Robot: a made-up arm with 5 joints.
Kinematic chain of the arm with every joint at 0, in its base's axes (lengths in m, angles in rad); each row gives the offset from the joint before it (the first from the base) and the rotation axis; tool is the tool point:
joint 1: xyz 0 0 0.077 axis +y
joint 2: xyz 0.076 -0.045 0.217 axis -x
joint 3: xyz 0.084 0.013 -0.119 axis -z
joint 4: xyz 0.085 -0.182 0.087 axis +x
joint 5: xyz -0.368 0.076 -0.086 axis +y
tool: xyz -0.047 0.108 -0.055
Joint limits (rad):
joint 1: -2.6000..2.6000
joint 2: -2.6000..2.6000
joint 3: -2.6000..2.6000
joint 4: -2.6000..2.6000
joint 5: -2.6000..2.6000
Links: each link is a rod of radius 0.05 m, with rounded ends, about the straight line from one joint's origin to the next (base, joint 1, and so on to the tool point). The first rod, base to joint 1, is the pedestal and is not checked.
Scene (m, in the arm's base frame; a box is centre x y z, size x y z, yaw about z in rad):
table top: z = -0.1
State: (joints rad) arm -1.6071 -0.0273 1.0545 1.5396 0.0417
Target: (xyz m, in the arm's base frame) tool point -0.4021 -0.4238 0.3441
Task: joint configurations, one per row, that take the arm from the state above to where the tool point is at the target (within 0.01 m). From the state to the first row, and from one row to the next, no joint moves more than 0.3 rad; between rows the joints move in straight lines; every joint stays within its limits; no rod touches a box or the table.
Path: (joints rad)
1: -1.4695 -0.0841 0.8141 1.4968 0.1704
2: -1.3319 -0.1408 0.5738 1.4540 0.2990
3: -1.1943 -0.1976 0.3334 1.4111 0.4277
4: -1.1934 -0.0942 0.0608 1.7084 0.4022
5: -1.1924 0.0093 -0.2117 2.0056 0.3767
6: -1.1915 0.1127 -0.4843 2.3028 0.3511
7: -1.1905 0.2162 -0.7569 2.6000 0.3256

